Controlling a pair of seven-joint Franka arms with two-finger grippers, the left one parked.
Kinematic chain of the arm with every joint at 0, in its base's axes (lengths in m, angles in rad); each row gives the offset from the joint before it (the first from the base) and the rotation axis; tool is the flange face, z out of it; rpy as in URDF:
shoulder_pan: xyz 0 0 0.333 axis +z
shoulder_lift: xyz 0 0 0 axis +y
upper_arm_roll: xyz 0 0 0.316 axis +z
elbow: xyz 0.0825 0 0 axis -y
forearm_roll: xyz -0.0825 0 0.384 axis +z
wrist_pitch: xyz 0 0 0 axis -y
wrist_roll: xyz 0.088 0 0 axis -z
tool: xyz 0 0 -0.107 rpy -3.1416 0 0
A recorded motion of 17 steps. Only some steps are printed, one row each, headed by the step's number.
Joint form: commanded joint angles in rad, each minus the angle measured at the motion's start. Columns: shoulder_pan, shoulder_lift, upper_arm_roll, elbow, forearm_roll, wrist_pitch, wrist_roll.
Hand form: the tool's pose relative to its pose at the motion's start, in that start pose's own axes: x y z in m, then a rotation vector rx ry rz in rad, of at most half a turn. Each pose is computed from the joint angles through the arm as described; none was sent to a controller.
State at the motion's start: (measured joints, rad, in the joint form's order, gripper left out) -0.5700 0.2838 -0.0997 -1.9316 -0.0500 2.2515 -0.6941
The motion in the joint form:
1: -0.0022 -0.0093 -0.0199 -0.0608 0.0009 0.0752 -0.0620
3: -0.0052 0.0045 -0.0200 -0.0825 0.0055 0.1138 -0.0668
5: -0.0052 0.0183 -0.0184 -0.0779 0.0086 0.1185 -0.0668
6: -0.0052 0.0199 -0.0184 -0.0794 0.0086 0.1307 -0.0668
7: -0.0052 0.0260 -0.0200 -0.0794 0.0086 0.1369 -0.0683
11: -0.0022 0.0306 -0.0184 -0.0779 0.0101 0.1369 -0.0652
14: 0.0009 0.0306 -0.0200 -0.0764 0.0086 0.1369 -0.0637
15: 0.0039 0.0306 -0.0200 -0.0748 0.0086 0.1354 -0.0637
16: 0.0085 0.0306 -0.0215 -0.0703 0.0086 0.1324 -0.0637
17: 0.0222 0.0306 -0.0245 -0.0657 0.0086 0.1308 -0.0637
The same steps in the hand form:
1: -0.0153 0.0025 0.0146 -0.0174 0.0149 -0.0420
3: -0.0182 0.0010 0.0287 -0.0174 0.0189 -0.0423
5: -0.0162 0.0009 0.0346 -0.0134 0.0166 -0.0424
6: -0.0156 0.0013 0.0351 -0.0196 0.0233 -0.0425
7: -0.0158 0.0020 0.0382 -0.0205 0.0226 -0.0430
11: -0.0136 0.0001 0.0402 -0.0175 0.0215 -0.0436
14: -0.0126 -0.0003 0.0395 -0.0197 0.0217 -0.0447
15: -0.0112 -0.0014 0.0388 -0.0199 0.0220 -0.0476
16: -0.0091 -0.0020 0.0370 -0.0214 0.0230 -0.0507
17: -0.0038 -0.0059 0.0347 -0.0243 0.0256 -0.0614

